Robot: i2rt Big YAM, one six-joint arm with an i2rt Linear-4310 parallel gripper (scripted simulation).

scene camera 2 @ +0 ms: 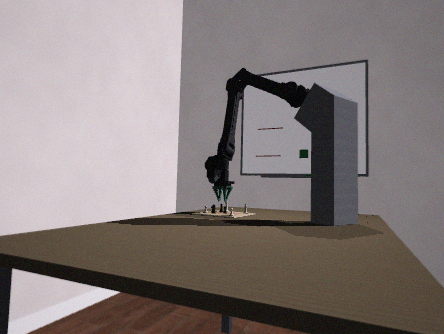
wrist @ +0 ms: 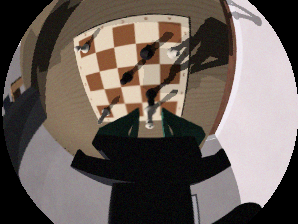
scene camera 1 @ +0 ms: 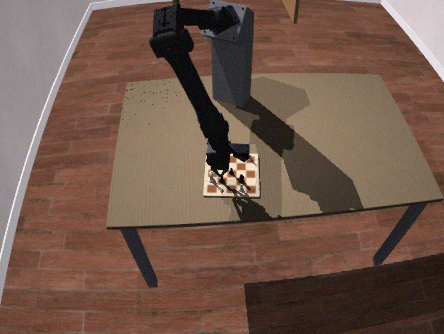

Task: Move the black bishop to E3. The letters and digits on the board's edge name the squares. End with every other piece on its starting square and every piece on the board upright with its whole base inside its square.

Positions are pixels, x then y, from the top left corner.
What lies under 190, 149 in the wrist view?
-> My gripper.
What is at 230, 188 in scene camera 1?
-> A chessboard.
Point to a chessboard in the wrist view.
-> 115, 47
